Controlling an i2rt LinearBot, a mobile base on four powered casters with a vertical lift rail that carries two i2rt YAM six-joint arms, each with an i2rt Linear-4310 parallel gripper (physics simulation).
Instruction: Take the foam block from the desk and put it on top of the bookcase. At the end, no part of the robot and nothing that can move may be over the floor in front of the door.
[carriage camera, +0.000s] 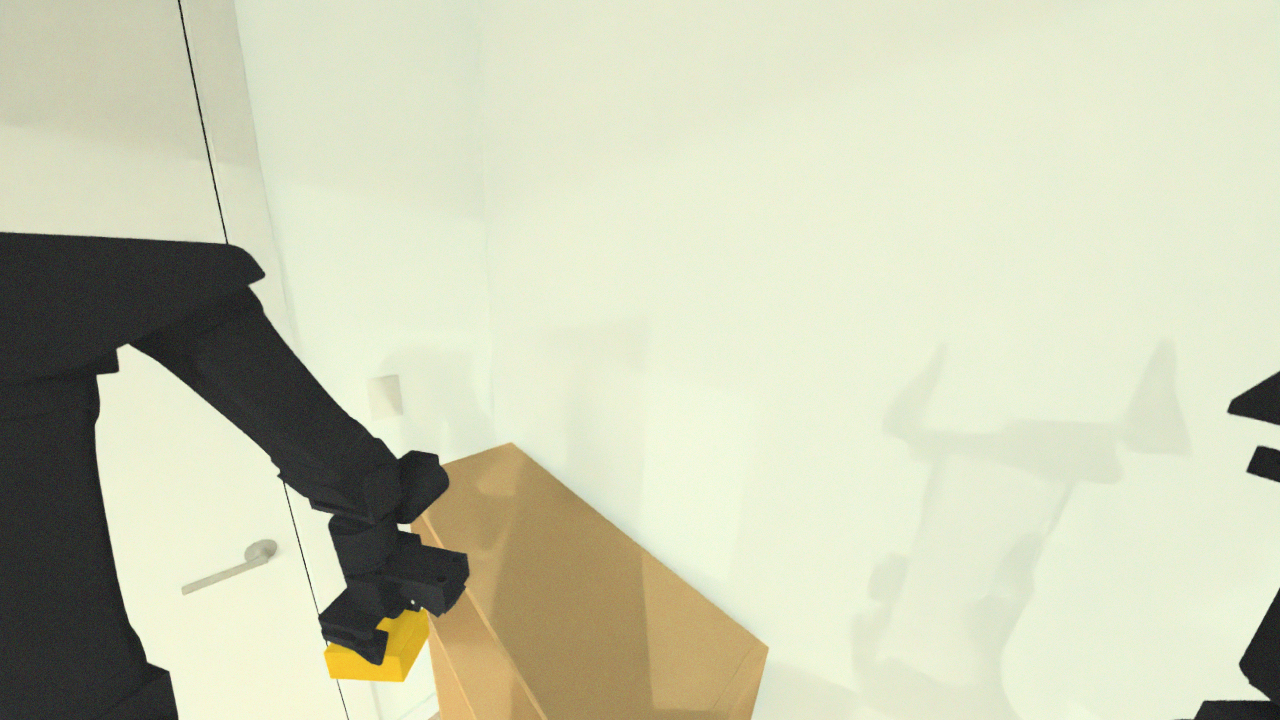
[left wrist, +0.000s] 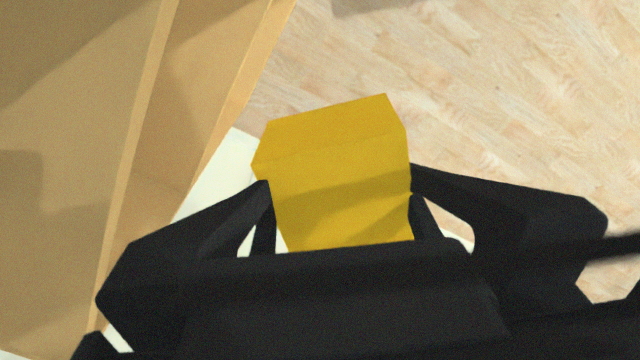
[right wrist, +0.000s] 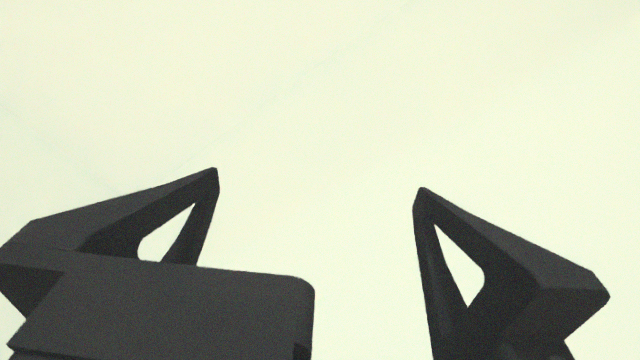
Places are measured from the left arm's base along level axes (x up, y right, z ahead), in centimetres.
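Where they show: left gripper, fingertip midpoint: (carriage camera: 396, 637) (left wrist: 337, 181); right gripper, fingertip midpoint: (right wrist: 317, 188).
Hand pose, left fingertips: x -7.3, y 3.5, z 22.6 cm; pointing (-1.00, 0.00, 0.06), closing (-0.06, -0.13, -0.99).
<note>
Things, the pixels of their top centre, and the offset from my left fingertips. "spot": a spot on its surface instead. Level surfaces: height alone.
- yellow foam block, middle of its top: (left wrist: 349, 235) (carriage camera: 377, 629) dx +1.3, dy -2.1, dz -0.1 cm
- lever handle, surface spot: (carriage camera: 259, 551) spot: dx -17.6, dy -52.0, dz +26.1 cm
- switch plate, middle of its top: (carriage camera: 382, 377) dx +16.8, dy -36.3, dz +49.2 cm
- Wooden floor, its level: dx -110.9 cm
The yellow foam block (carriage camera: 365, 664) (left wrist: 335, 150) is held between the fingers of my left gripper (carriage camera: 404, 629) (left wrist: 337, 181), which is shut on it. In the carriage camera it hangs just left of the front edge of the tan bookcase (carriage camera: 581, 573) (left wrist: 60, 115). In the left wrist view the bookcase lies left of the block, with floor beyond the block. My right gripper (right wrist: 317, 188) is open and empty, facing a pale wall. Parts of the right arm show at the right edge of the carriage camera. The desk does not show.
A white door (carriage camera: 147, 465) with a lever handle (carriage camera: 259, 551) stands behind the left arm. A switch plate (carriage camera: 384, 396) is on the wall left of the bookcase. The bookcase stands against the pale wall (carriage camera: 805, 268). Wooden floor (left wrist: 500, 100) shows in the left wrist view.
</note>
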